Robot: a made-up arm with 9 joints. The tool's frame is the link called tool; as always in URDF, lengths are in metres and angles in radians. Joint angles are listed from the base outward. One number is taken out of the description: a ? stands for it. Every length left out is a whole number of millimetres.
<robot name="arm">
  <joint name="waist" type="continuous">
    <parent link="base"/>
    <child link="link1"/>
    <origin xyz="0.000 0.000 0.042" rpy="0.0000 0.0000 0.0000"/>
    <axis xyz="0 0 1"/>
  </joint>
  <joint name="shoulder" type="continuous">
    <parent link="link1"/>
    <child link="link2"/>
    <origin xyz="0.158 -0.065 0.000" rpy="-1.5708 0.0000 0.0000"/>
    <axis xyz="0 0 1"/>
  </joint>
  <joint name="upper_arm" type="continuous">
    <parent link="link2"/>
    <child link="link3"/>
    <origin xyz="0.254 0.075 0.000" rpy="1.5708 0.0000 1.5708"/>
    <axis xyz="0 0 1"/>
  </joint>
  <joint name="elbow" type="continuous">
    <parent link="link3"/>
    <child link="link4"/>
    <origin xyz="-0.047 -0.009 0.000" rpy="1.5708 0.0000 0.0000"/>
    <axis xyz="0 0 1"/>
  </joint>
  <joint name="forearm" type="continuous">
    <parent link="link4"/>
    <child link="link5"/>
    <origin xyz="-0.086 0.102 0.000" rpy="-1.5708 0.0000 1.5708"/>
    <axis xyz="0 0 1"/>
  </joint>
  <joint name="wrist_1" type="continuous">
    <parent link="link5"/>
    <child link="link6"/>
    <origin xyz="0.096 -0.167 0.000" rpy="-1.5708 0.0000 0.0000"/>
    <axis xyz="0 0 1"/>
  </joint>
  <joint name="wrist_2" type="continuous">
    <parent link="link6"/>
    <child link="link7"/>
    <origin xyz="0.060 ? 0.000" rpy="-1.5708 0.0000 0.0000"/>
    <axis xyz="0 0 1"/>
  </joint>
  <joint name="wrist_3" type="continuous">
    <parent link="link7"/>
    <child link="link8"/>
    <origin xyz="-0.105 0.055 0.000" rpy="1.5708 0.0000 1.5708"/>
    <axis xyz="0 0 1"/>
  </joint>
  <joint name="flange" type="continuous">
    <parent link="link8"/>
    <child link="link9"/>
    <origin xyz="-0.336 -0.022 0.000" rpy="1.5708 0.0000 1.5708"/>
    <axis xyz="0 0 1"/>
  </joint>
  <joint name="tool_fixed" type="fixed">
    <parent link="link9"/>
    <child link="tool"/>
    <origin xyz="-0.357 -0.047 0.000" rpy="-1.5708 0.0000 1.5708"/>
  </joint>
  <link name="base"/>
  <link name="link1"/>
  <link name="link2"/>
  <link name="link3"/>
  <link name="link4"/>
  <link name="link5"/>
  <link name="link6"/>
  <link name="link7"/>
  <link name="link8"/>
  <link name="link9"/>
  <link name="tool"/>
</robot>
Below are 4 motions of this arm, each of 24 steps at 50 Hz.
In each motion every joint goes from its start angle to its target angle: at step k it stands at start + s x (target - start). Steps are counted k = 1, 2, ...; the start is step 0. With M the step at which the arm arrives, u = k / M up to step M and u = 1 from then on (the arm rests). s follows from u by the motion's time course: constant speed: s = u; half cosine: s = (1 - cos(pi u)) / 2; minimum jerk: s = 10 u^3 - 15 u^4 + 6 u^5.
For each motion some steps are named. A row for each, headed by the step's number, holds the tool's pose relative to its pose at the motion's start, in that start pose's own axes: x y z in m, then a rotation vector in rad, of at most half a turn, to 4 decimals.
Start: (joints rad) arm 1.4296 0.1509 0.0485 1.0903 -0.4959 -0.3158 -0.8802 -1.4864 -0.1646
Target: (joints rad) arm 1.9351 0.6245 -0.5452 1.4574 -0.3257 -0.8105 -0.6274 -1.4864 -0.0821
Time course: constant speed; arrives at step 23
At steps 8, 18, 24:
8: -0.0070 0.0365 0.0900 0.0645 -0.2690 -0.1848
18: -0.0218 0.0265 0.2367 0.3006 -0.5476 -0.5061
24: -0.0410 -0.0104 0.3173 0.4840 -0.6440 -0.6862

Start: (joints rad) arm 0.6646 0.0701 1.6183 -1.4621 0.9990 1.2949 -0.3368 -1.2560 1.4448
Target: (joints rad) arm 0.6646 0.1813 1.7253 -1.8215 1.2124 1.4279 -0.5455 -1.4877 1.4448
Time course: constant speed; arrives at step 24
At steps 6, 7, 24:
6: -0.0857 -0.0536 -0.0327 0.0993 -0.1340 0.1010
7: -0.0992 -0.0629 -0.0400 0.1151 -0.1567 0.1180
24: -0.2757 -0.2206 -0.2365 0.3540 -0.5604 0.4100

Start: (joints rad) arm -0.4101 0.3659 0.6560 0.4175 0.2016 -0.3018 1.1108 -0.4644 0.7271
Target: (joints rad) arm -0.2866 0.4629 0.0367 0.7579 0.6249 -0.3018 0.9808 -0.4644 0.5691
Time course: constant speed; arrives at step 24
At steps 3, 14, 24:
3: -0.0670 -0.0074 0.0366 0.0510 -0.0767 0.0803
14: -0.3213 -0.0830 0.1182 0.2352 -0.3407 0.4257
24: -0.5220 -0.2172 0.1206 0.3931 -0.5579 0.7979

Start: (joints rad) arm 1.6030 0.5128 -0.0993 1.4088 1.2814 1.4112 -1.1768 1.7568 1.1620
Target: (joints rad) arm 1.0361 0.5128 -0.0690 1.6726 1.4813 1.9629 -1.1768 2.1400 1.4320
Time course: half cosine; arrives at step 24
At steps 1, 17, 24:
1: 0.0011 -0.0017 0.0008 0.0015 -0.0028 -0.0053
17: 0.1285 -0.4039 0.1295 0.2343 -0.4945 -1.0596
24: 0.1262 -0.5217 0.1479 0.2696 -0.5953 -1.3399

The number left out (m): -0.212
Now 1 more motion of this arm.
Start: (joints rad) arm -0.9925 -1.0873 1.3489 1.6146 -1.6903 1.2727 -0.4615 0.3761 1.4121
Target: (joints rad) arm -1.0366 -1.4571 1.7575 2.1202 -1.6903 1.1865 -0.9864 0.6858 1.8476
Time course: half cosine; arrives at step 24
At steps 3, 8, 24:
3: 0.0090 -0.0255 0.0075 0.0377 -0.0017 -0.0302
8: 0.0441 -0.1736 0.0342 0.2353 -0.0191 -0.2110
24: -0.0568 -0.6619 -0.0143 0.7694 -0.1636 -0.9473

